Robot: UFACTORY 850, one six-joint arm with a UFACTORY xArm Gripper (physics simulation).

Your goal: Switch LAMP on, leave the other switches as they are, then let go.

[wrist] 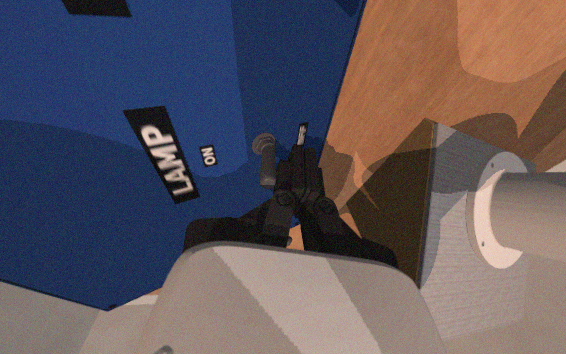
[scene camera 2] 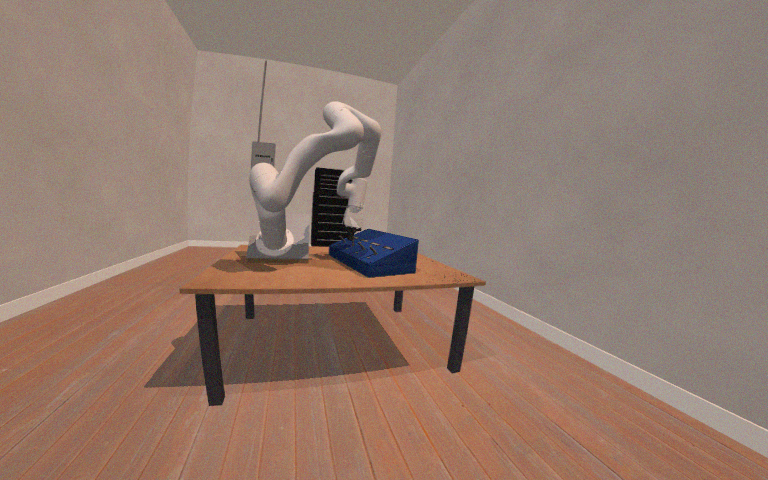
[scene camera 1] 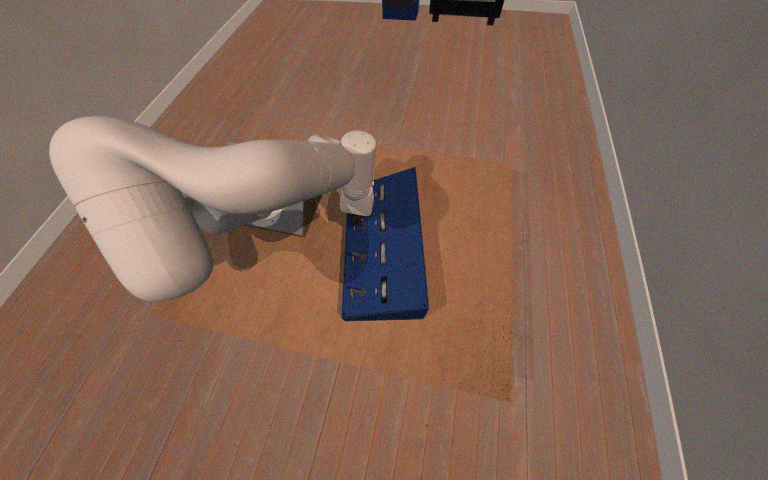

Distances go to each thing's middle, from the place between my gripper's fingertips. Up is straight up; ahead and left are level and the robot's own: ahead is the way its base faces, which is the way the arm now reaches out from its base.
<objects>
I see my gripper 100 mm short of the blue switch panel (scene camera 1: 392,275), 30 mm to the left of it and 40 mm above it.
</objects>
